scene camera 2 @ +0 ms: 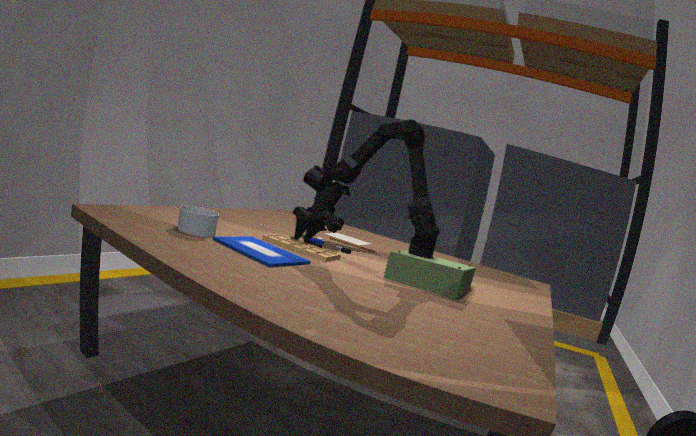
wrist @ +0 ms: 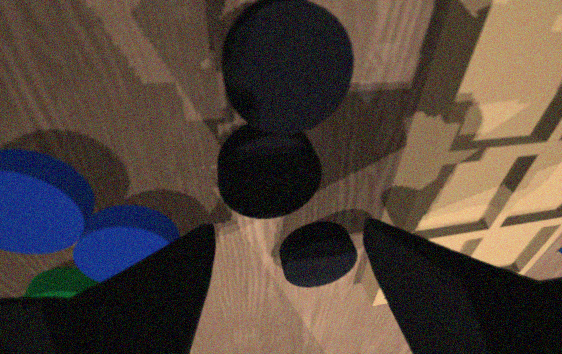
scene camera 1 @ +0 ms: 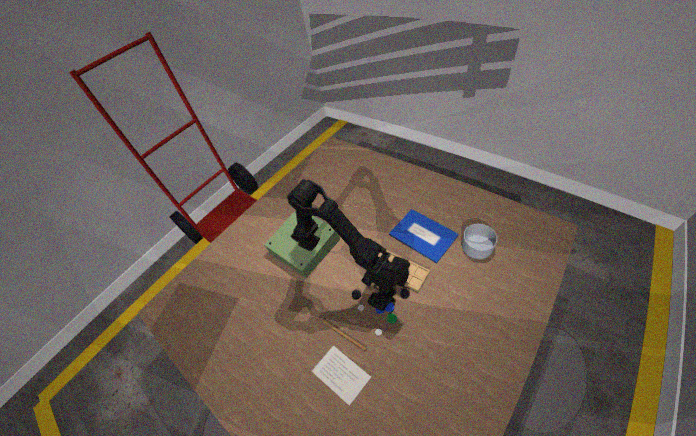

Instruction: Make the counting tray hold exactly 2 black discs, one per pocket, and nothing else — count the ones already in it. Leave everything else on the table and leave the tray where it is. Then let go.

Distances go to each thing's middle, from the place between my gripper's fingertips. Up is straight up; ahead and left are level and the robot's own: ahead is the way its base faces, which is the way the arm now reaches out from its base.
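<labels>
The green disc (wrist: 61,282) sits 9 cm to the right of my hand and 2 cm ahead of it. As for the tan counting tray (scene camera 2: 301,247), that is 9 cm to the left of my hand and 5 cm behind it, whereas the grey bowl (scene camera 2: 197,221) is 32 cm to the left of my hand, 18 cm ahead of it and 2 cm above it. Going by their middles, the grey bowl is the farthest from my hand of the things named here.
</labels>
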